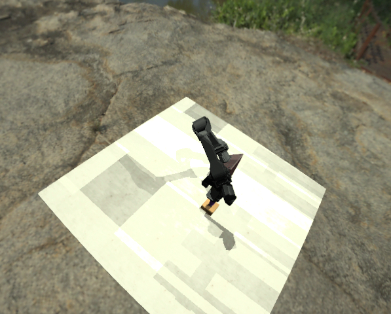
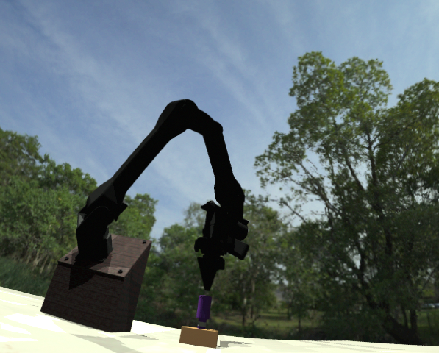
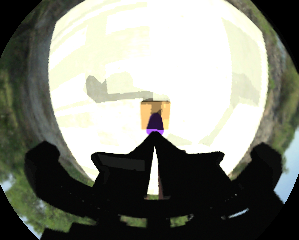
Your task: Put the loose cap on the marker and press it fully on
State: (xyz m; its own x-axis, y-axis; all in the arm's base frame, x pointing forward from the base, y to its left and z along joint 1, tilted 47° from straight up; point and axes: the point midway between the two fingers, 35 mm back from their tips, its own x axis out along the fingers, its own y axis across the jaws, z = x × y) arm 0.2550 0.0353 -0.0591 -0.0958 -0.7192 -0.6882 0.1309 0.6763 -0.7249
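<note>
My gripper tip is now 4 cm above the purple cap. From my gripper tip the other things lie so: tan holder block (10 cm below).
</note>
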